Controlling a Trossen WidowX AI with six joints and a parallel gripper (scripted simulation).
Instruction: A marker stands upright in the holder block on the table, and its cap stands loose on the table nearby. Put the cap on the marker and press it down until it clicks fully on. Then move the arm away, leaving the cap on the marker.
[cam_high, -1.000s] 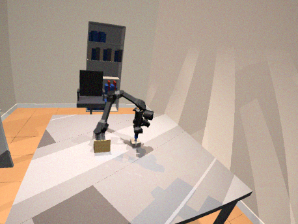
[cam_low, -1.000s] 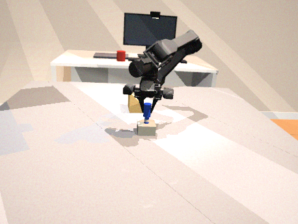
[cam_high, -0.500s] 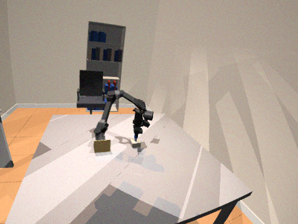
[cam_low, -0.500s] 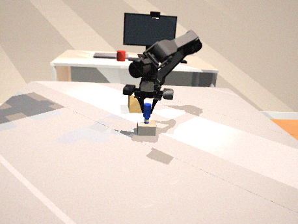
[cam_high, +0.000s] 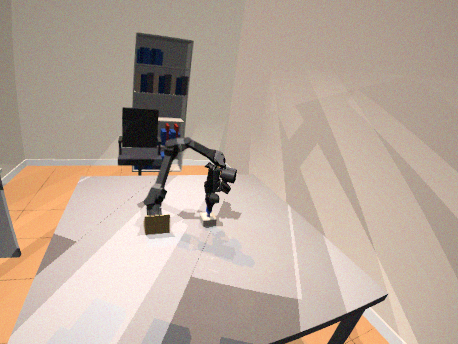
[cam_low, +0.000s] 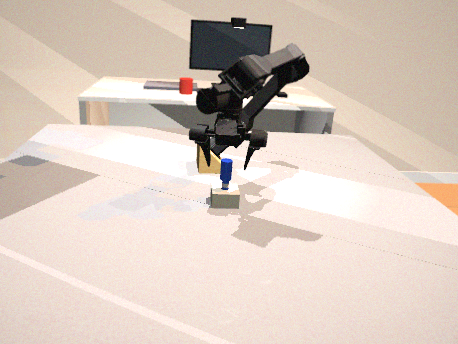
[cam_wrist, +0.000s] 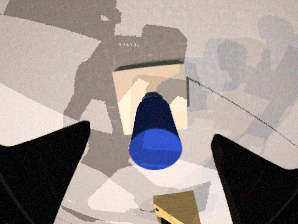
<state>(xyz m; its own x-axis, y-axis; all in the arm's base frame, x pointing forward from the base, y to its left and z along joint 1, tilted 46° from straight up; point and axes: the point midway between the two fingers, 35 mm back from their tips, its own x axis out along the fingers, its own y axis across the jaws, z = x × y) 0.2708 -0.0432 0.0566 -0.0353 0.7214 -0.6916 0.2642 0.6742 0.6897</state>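
Right now my gripper tip is right at the blue cap. Also, from my gripper tip: pale holder block 80 mm below; blue marker 10 mm below.
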